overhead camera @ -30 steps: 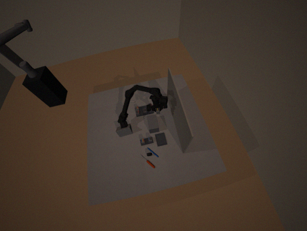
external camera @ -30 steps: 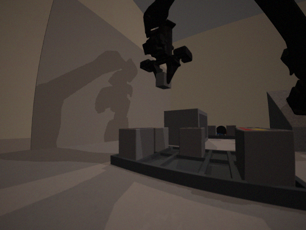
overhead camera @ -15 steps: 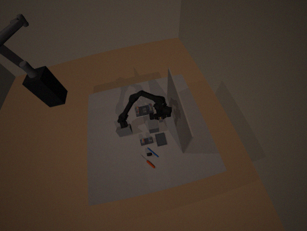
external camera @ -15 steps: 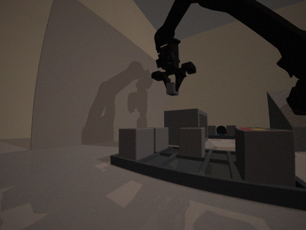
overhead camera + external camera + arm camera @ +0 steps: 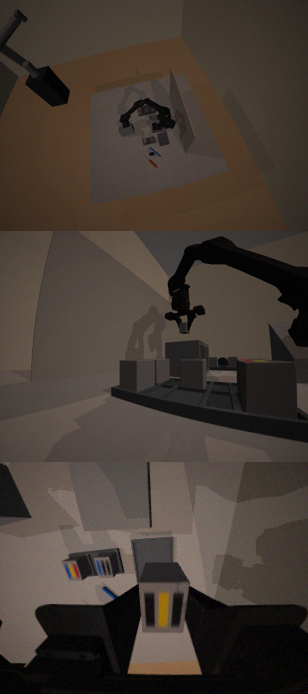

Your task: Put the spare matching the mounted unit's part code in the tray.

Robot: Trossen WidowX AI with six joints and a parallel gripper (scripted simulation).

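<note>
Now: gripper tip 17 cm above the dark tray, 3 cm to the left of it and 1 cm past it. From my gripper tip the other things lie so: blue pen 17 cm below, 15 cm to the right, 12 cm behind; then grey box 14 cm to the left, 13 cm below, 6 cm behind; then tall grey panel 18 cm ahead, 13 cm to the left, 5 cm above.
</note>
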